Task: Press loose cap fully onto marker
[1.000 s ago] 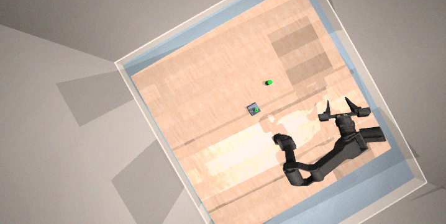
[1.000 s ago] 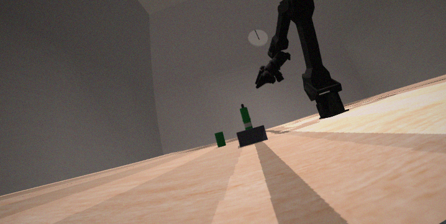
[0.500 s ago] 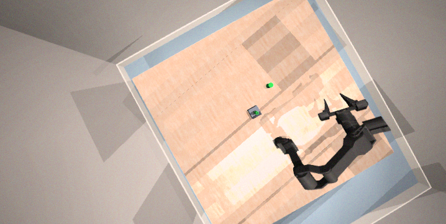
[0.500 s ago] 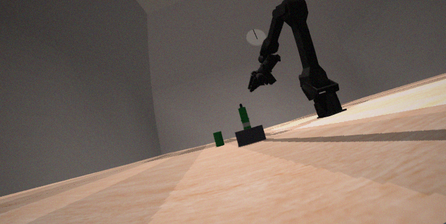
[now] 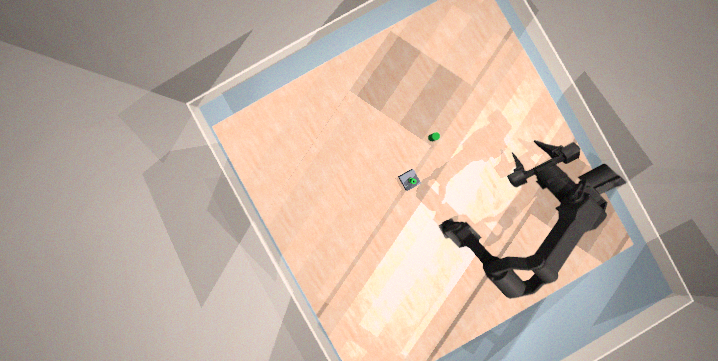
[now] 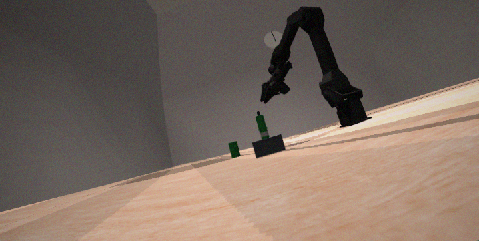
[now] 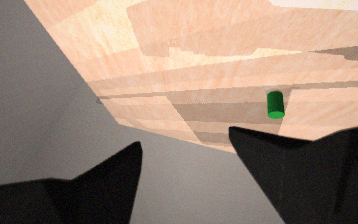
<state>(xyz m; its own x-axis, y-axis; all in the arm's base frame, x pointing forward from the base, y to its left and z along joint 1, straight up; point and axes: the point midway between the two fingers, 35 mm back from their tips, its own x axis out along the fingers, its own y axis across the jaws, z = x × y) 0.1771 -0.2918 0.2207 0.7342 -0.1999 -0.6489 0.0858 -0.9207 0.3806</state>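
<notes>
Now: gripper tip 16 cm short of the green cap, 17 cm to the right of it and 17 cm above it. From my gripper tip the other things lie so: dark holder block (5 cm ahead, 34 cm to the left, 18 cm below); then green marker (5 cm ahead, 34 cm to the left, 12 cm below).
</notes>
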